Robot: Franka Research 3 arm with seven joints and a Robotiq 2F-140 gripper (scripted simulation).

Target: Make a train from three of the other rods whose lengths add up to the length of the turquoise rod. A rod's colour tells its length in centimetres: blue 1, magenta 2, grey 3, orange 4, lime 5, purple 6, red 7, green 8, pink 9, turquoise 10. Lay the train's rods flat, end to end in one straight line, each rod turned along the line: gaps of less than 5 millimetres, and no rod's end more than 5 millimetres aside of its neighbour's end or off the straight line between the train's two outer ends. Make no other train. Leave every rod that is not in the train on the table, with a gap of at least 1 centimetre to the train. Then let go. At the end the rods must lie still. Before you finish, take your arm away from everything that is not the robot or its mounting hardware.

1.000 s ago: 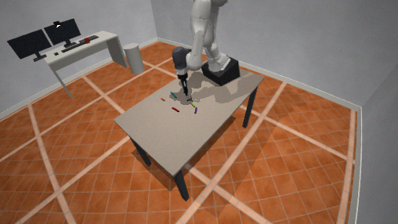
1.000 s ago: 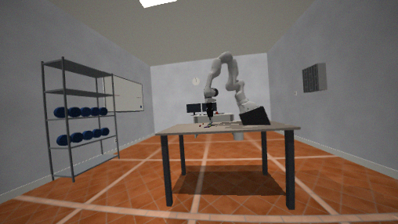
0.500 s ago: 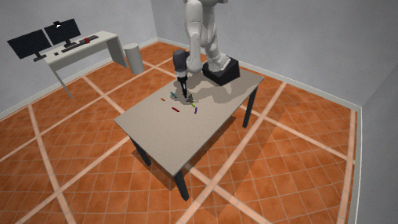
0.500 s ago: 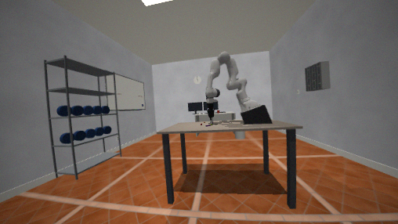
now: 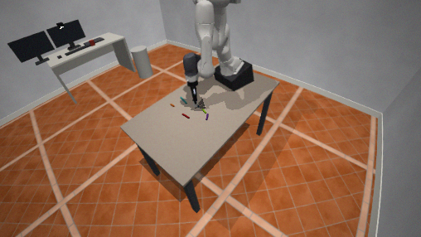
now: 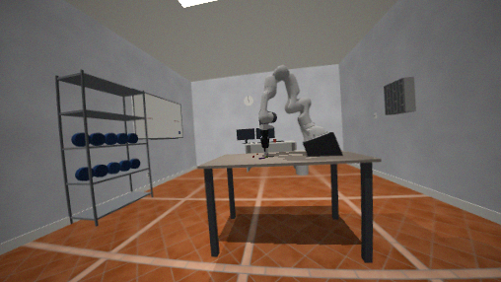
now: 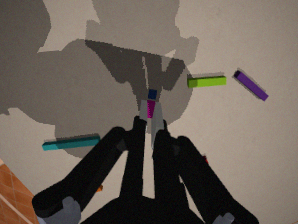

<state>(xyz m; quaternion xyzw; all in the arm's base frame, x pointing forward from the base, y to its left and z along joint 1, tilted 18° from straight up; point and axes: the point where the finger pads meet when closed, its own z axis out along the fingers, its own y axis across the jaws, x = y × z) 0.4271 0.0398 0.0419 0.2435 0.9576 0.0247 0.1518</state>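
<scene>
Right now the magenta rod is 30 mm below my hand. Round my hand: small blue rod: 20 mm behind, 10 mm to the left, 40 mm below; then lime rod: 10 mm behind, 80 mm to the left, 40 mm below; then red rod: 120 mm ahead, 20 mm to the left, 40 mm below.
</scene>
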